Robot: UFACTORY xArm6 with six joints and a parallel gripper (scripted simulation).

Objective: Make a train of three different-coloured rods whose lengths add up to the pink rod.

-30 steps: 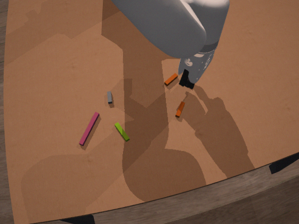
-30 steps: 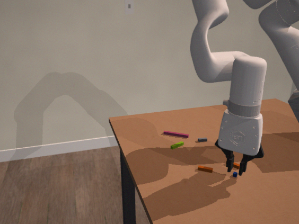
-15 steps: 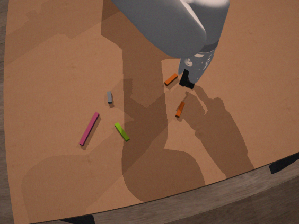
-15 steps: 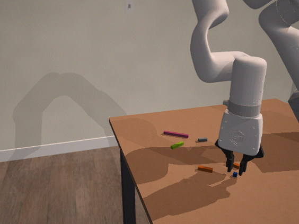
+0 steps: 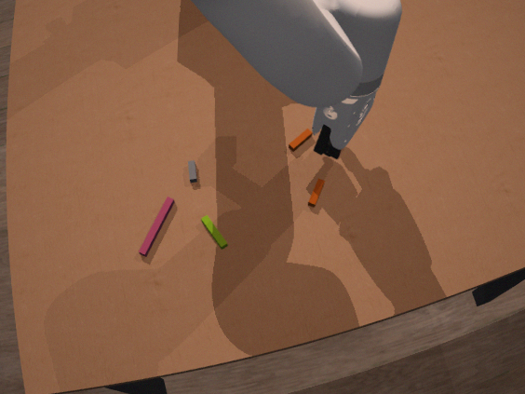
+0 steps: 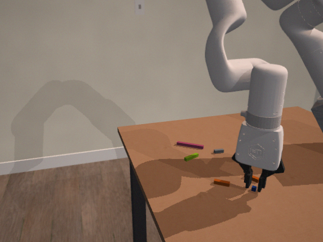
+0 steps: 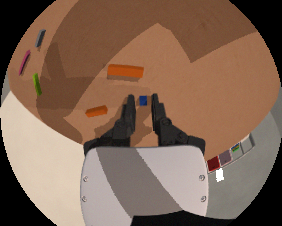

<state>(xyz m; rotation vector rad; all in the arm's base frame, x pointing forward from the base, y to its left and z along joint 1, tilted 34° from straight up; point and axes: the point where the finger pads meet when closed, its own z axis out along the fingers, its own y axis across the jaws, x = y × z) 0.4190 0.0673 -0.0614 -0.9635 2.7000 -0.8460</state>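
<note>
Now: hand 2 cm above the blue rod. The rest, counted from my hand: lime rod 6 cm ahead, 21 cm to the right, 2 cm below; grey rod 4 cm behind, 21 cm to the right, 2 cm below; pink rod 3 cm ahead, 28 cm to the right, 2 cm below.
</note>
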